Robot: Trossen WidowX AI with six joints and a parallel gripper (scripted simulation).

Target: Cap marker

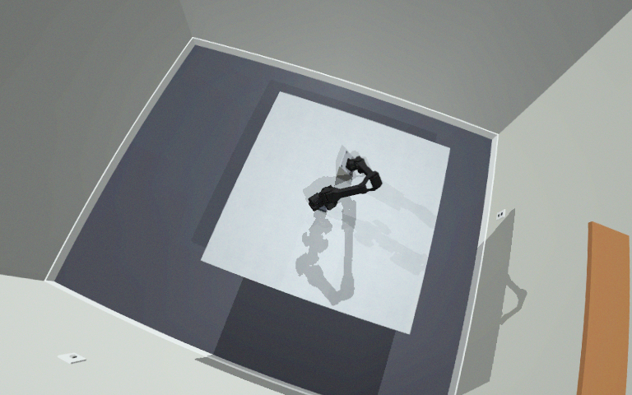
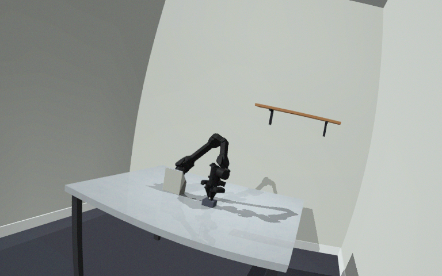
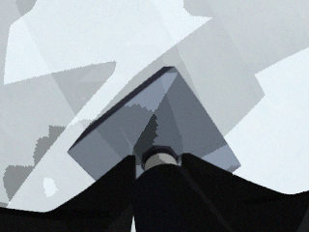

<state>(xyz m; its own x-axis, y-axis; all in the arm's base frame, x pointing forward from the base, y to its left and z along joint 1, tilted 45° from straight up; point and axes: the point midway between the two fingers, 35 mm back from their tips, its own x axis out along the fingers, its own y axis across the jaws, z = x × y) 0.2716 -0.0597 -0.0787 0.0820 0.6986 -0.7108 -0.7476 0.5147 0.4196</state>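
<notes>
Right now my gripper tip is 2 cm above the holder block. Also, from my gripper tip: dark cap: 5 cm above.
</notes>
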